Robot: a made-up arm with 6 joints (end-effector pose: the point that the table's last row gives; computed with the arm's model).
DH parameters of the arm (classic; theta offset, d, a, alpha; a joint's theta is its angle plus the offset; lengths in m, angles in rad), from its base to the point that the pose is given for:
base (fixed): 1.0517 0 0.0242 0
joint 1: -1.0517 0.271 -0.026 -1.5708
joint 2: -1.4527 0 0.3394 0
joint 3: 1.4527 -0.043 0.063 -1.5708
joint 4: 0 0.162 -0.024 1.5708
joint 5: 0 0.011 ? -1.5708
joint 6: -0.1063 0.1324 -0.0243 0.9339
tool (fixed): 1.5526 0.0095 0 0
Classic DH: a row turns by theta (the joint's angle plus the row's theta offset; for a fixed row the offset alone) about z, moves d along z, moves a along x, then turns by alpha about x.
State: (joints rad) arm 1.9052 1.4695 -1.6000 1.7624 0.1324 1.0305
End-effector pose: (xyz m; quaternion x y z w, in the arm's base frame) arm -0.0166 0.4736 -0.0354 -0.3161 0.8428 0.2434 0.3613
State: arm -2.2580 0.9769 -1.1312 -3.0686 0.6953 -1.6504
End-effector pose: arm -0.2718 -0.2773 0.0971 0.5368 0.3330 -0.7121 0.3063
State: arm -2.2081 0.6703 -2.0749 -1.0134 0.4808 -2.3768
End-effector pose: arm -0.3437 -0.4296 0.5417 0.5396 -0.3912 -0.7075 0.2349
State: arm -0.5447 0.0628 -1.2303 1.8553 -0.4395 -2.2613
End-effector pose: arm 0.1248 -0.2720 0.5220 -0.6904 0.6298 -0.2343 0.2680
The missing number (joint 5, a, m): 0.125
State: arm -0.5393 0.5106 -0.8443 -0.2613 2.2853 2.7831
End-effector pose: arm 0.0387 -0.0963 0.3184 -0.1792 -0.7003 0.4815 0.4956
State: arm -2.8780 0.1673 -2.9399 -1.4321 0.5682 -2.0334
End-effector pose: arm -0.1147 0.0203 0.9506 -0.2619 -0.5590 -0.7062 0.3468
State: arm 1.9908 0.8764 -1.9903 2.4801 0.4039 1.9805
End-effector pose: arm -0.1367 0.5965 0.3430 -0.3629 -0.8881 -0.2294 0.1643
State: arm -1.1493 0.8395 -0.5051 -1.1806 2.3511 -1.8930
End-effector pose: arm -0.1311 -0.2581 0.3205 0.1594 -0.2966 0.9326 0.1298
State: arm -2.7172 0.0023 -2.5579 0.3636 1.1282 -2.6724
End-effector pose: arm -0.2007 -0.0568 0.8905 0.4816 -0.7168 -0.3379 0.3743
